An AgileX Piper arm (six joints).
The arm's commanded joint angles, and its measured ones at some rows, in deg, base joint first. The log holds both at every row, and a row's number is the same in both.
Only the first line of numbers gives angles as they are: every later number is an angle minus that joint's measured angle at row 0.
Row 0, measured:
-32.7 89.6 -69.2 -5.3 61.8 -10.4
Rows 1 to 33, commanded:
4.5 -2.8 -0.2 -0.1 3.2 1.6
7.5 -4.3 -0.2 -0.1 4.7 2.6
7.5 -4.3 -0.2 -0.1 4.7 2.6
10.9 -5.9 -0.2 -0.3 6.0 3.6
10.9 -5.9 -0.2 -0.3 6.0 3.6
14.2 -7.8 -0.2 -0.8 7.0 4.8
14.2 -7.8 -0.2 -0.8 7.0 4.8
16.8 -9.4 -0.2 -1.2 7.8 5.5
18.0 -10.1 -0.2 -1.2 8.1 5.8
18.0 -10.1 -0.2 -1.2 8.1 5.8
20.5 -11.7 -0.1 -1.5 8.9 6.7
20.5 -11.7 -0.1 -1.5 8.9 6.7
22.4 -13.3 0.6 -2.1 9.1 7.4
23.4 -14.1 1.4 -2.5 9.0 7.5
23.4 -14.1 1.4 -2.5 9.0 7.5
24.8 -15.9 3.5 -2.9 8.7 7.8
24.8 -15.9 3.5 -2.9 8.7 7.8
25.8 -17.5 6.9 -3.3 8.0 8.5
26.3 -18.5 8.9 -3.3 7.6 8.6
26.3 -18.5 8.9 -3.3 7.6 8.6
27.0 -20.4 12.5 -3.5 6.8 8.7
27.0 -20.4 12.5 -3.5 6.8 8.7
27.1 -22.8 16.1 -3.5 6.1 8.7
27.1 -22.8 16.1 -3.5 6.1 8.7
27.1 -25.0 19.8 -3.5 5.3 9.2
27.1 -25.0 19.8 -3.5 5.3 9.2
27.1 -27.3 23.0 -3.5 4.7 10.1
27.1 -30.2 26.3 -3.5 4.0 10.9
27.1 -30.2 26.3 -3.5 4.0 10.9
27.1 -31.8 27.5 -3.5 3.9 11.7
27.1 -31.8 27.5 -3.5 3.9 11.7
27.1 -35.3 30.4 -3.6 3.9 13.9
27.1 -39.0 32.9 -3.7 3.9 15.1
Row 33, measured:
26.9 -34.4 29.8 -2.8 4.7 12.9
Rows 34 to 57, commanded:
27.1 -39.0 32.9 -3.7 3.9 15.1
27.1 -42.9 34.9 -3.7 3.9 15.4
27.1 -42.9 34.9 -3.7 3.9 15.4
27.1 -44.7 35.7 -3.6 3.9 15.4
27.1 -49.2 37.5 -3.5 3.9 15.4
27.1 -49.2 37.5 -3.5 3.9 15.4
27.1 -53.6 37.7 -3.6 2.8 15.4
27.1 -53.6 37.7 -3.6 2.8 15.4
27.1 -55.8 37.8 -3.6 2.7 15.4
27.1 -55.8 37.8 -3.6 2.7 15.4
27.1 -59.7 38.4 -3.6 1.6 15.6
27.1 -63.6 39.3 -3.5 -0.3 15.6
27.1 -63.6 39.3 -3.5 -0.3 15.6
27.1 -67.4 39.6 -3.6 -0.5 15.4
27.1 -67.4 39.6 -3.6 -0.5 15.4
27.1 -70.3 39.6 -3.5 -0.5 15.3
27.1 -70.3 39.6 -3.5 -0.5 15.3
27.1 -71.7 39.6 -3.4 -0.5 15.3
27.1 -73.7 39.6 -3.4 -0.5 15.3
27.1 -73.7 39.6 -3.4 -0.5 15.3
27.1 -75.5 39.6 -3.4 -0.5 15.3
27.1 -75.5 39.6 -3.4 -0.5 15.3
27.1 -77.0 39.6 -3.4 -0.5 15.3
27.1 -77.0 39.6 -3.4 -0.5 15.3
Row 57, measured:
26.9 -74.9 39.3 -2.8 0.4 15.3
